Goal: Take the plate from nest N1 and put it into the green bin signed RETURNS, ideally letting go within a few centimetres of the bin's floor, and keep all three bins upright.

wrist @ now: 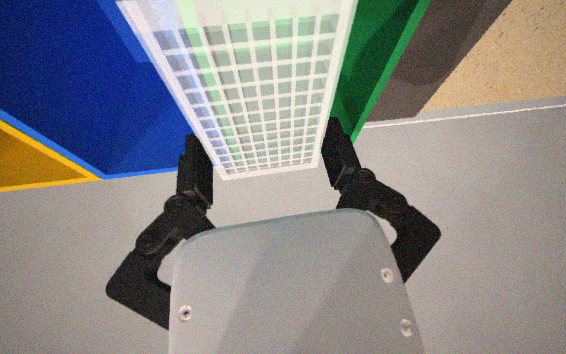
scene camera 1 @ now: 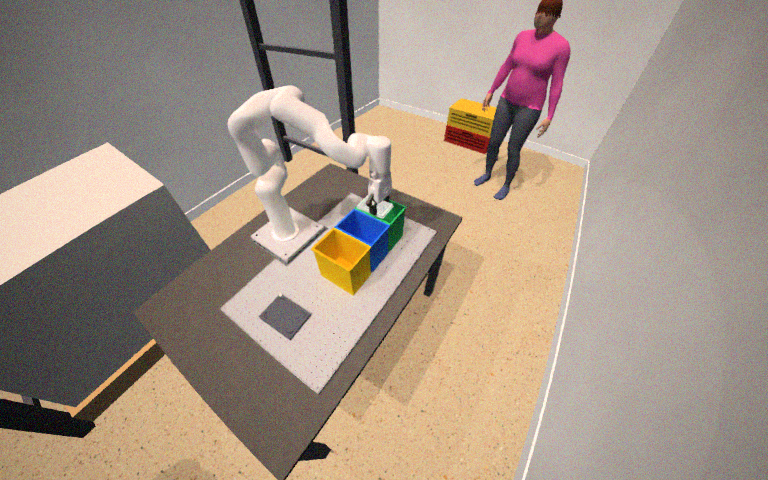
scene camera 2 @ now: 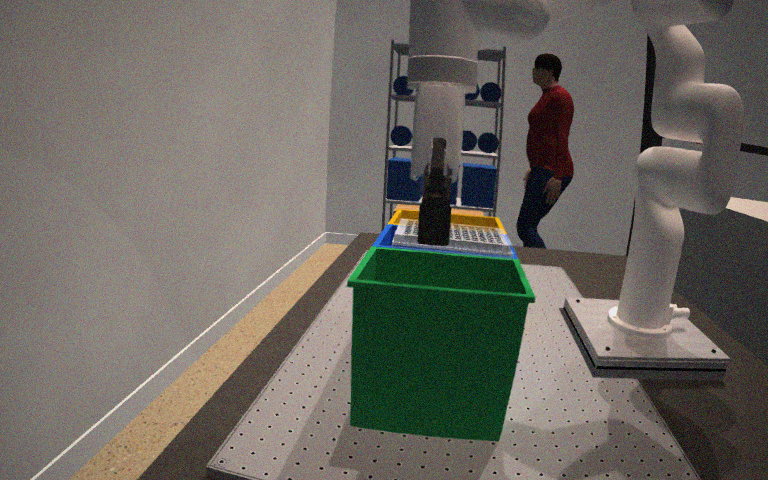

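The clear gridded plate [scene camera 1: 385, 211] [scene camera 2: 481, 238] [wrist: 272, 95] is held roughly level by my gripper [scene camera 1: 372, 206] [scene camera 2: 434, 234] [wrist: 265, 138], which is shut on its two long sides. The plate is close to rim height at the green bin [scene camera 1: 398, 229] [scene camera 2: 436, 362] [wrist: 374, 62]. In the wrist view it overlaps the green opening, and its left edge overlaps the blue bin [scene camera 1: 363, 225] [scene camera 2: 382, 236] [wrist: 65, 75]. Its exact gap to the rims cannot be told. The green bin stands upright. The RETURNS sign is not readable in these views.
The yellow bin [scene camera 1: 342, 268] [scene camera 2: 403, 214] [wrist: 35, 160] stands upright beside the blue bin, in one row on the perforated board [scene camera 1: 317, 362] [scene camera 2: 294, 390]. A dark grey square pad [scene camera 1: 284, 315] lies on the board. The arm's base plate [scene camera 1: 287, 249] [scene camera 2: 651, 350] is beside the row.
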